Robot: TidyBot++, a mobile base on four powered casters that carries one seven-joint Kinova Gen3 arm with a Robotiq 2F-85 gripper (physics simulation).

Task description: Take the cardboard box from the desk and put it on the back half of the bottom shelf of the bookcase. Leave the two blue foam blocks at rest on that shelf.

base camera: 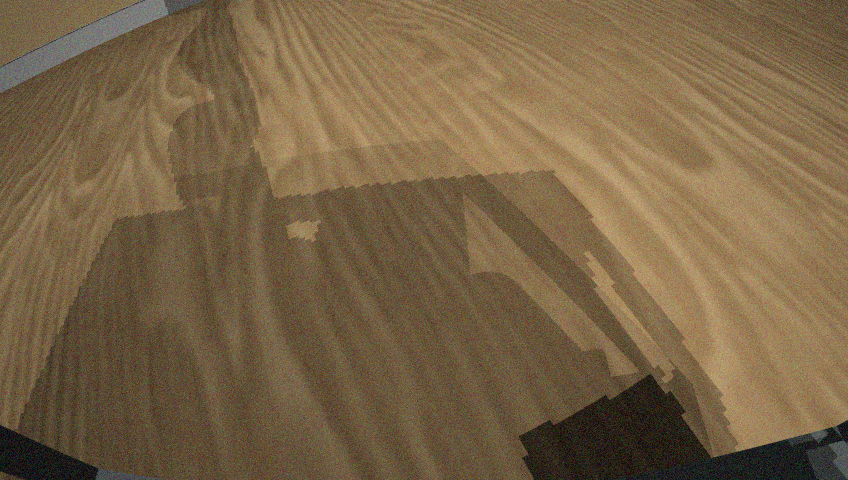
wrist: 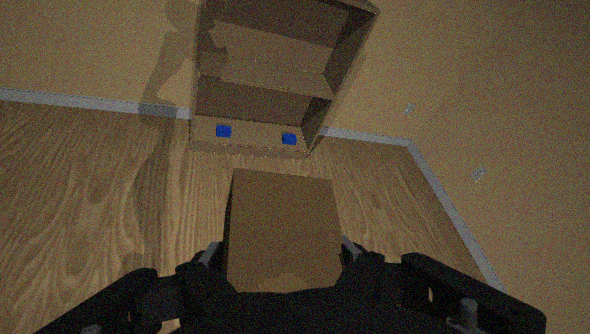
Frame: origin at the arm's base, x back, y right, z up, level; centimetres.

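Seen in the pictures: gripper, fingertip midpoint: (wrist: 279,254).
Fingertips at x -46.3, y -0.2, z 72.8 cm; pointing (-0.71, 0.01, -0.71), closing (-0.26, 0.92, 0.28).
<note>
Offsets run from my fingertips to a thing's top centre. "spot": to the spot under its first point. Level surfaces: height alone.
The cardboard box @[dx +0.8, dy -0.1, dz +3.4 cm] (wrist: 284,230) is held between the two fingers of my gripper (wrist: 279,254), which is shut on it, in the lower middle of the wrist view. The bookcase (wrist: 250,150) stands beyond the box, against the wall at the top of the wrist view. Two blue foam blocks @[dx -119.9, dy -37.1, dz -98.0 cm] (wrist: 223,131) @[dx -136.4, dy +4.2, dz -98.0 cm] (wrist: 289,139) rest on its bottom shelf @[dz -102.4 cm] (wrist: 257,133), one toward the left and one toward the right, with a gap between them. The box is in front of the bookcase and apart from it in the view. The desk does not show in either view.
A pale baseboard @[spot: dx -108.5, dy -123.1, dz -107.2 cm] (wrist: 90,102) (base camera: 77,47) runs along the wall, and meets a corner right of the bookcase. Two small wall plates (wrist: 409,108) (wrist: 478,173) are on the right wall. Shadows lie on the wooden floor @[dz -112.5 cm] (base camera: 476,107) (wrist: 90,200) and on the bookcase.
</note>
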